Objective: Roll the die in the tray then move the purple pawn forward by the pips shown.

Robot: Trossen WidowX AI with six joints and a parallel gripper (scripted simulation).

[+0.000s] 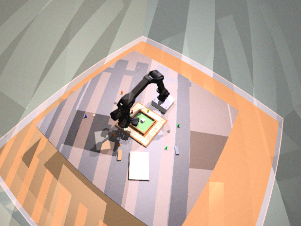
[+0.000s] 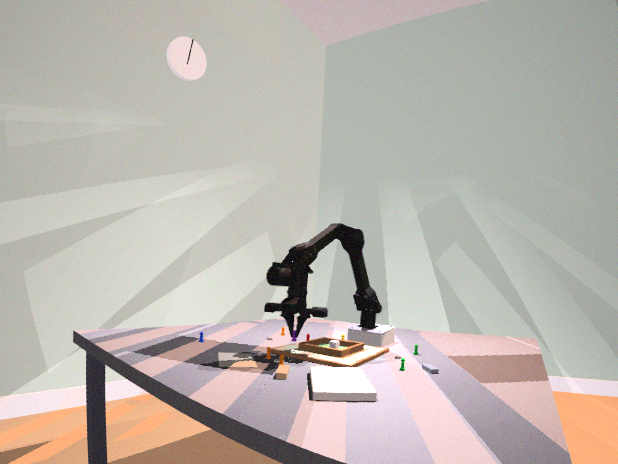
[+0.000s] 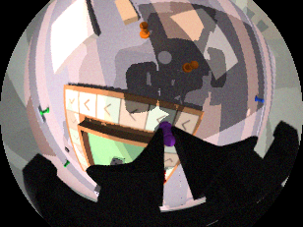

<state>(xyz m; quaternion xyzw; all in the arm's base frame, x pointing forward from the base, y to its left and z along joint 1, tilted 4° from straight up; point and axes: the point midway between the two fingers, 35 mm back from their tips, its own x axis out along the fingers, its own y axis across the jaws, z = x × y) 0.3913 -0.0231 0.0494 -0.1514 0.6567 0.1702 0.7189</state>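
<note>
The purple pawn is 1 cm above my gripper tip. Round my gripper tip: green-floored tray 13 cm behind, 5 cm to the left, 5 cm below; red pawn 14 cm behind, 6 cm to the right, 3 cm below; white card 18 cm ahead, 6 cm below, 4 cm to the right.
</note>
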